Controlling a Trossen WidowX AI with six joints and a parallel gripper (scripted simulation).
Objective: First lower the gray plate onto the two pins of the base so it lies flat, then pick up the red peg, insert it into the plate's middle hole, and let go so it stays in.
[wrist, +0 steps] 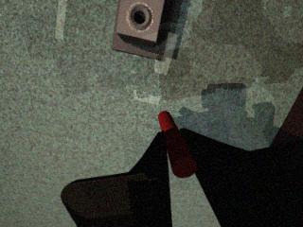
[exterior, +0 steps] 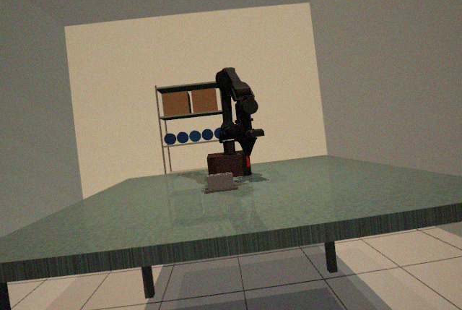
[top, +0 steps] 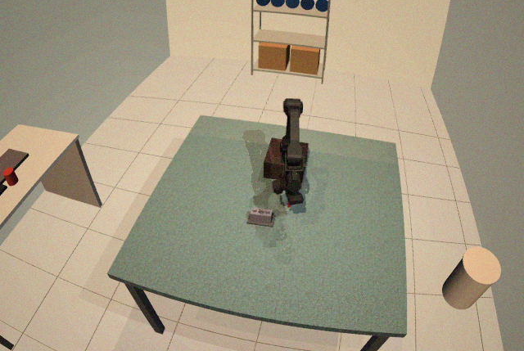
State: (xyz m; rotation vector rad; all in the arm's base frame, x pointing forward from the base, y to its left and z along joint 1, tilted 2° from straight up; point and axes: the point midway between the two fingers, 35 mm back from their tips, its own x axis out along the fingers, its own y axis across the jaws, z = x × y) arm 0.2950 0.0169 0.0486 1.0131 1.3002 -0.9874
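Now: gripper tip 3 cm short of the gray plate, 12 cm to the left of it and 6 cm above it. Round my gripper tip: red peg right at my gripper tip; then base 3 cm ahead, 12 cm to the right, 10 cm below.
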